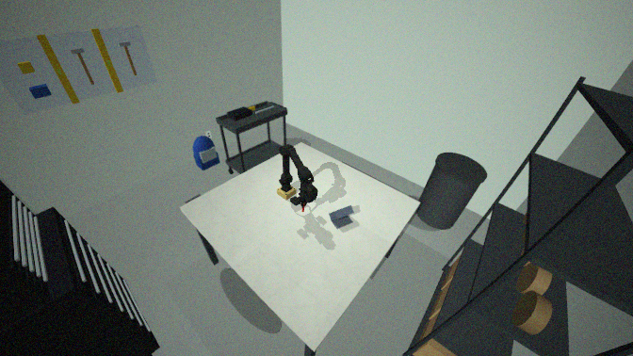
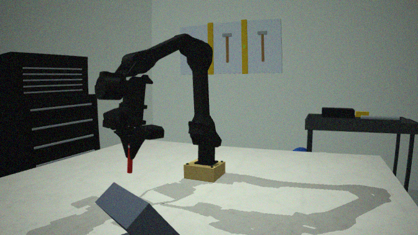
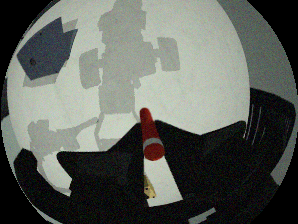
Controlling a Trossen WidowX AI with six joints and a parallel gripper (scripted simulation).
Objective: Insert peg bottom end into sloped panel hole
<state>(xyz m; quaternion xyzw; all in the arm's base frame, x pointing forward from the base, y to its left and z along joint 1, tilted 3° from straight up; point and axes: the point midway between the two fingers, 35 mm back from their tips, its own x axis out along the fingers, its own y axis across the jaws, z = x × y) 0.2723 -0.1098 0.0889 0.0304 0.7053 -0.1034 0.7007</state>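
The grey sloped panel lies 200 mm ahead of my gripper tip, 160 mm to the left of it and 50 mm below it. The rest, counted from my gripper tip: red peg: 20 mm above.
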